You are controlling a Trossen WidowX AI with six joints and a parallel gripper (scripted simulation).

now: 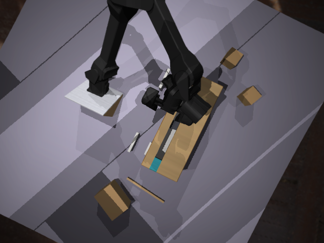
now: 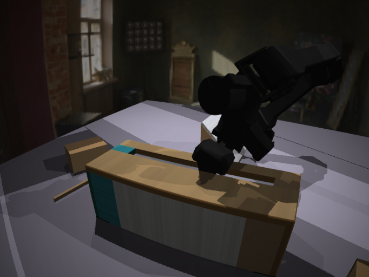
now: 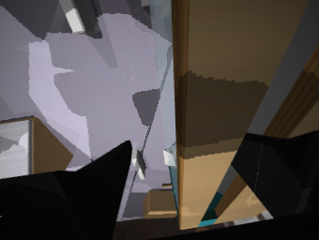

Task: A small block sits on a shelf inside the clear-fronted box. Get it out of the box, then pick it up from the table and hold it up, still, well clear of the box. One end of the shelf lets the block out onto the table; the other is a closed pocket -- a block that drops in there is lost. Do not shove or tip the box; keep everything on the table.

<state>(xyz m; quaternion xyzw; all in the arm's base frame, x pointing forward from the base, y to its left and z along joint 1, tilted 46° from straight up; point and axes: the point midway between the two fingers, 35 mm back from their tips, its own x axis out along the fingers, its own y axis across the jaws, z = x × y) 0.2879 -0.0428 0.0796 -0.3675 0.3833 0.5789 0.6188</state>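
The wooden box lies 3 cm ahead of my gripper tip, 2 cm to the right of it and 3 cm below it. Also, from my gripper tip: thin wooden stick (5 cm ahead, 33 cm to the right, 8 cm below); wooden block (6 cm behind, 40 cm to the right, 6 cm below).
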